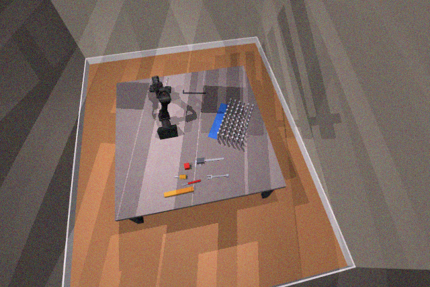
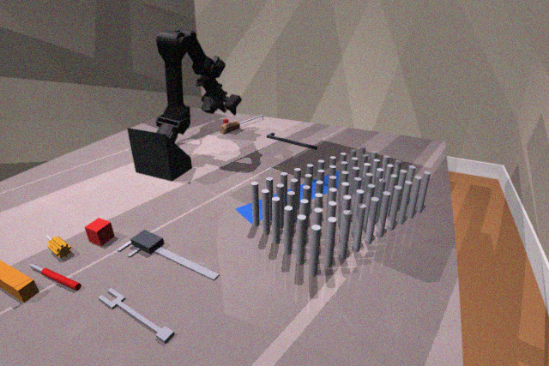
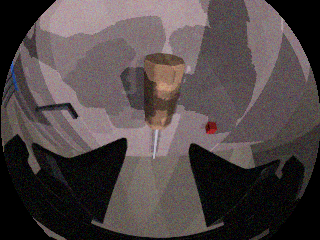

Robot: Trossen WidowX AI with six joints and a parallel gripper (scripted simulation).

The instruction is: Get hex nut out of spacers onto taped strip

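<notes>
My gripper tip is 2 cm short of the brown-handled tool, 10 cm to the right of it and 6 cm above it. From my gripper tip the other things lie so: yellow piece 11 cm ahead, 83 cm to the right, 6 cm below; blue taped strip 48 cm ahead, 35 cm to the right, 8 cm below; red cube 16 cm ahead, 75 cm to the right, 6 cm below.
</notes>
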